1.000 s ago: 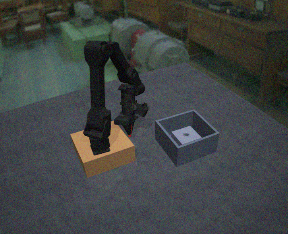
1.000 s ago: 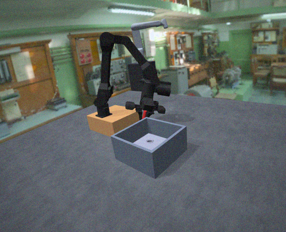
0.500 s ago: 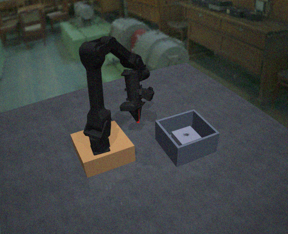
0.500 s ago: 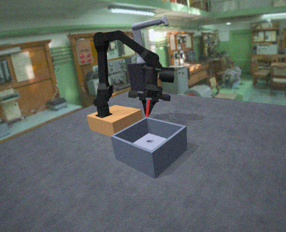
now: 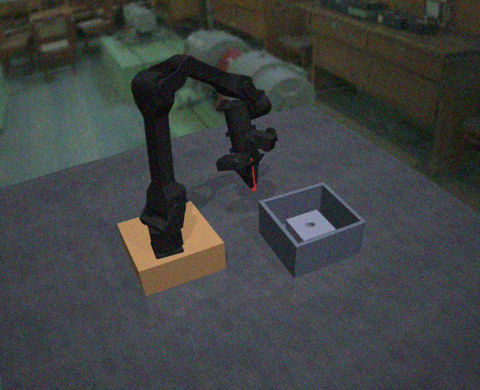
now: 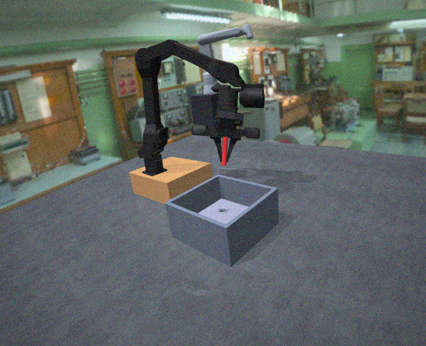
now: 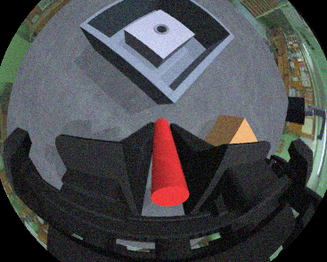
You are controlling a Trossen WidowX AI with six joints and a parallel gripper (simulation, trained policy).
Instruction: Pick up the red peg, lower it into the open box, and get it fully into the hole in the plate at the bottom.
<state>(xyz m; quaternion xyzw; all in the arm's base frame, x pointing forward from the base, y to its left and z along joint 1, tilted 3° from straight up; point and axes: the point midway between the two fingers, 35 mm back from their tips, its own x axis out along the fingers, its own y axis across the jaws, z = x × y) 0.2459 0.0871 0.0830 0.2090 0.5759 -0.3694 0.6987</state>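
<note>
The red peg lies 1 cm to the left of my gripper tip and 3 cm above it. Also, from my gripper tip: pale plate (10 cm ahead, 12 cm to the right, 8 cm below); dark grey box (10 cm ahead, 12 cm to the right, 10 cm below).
</note>
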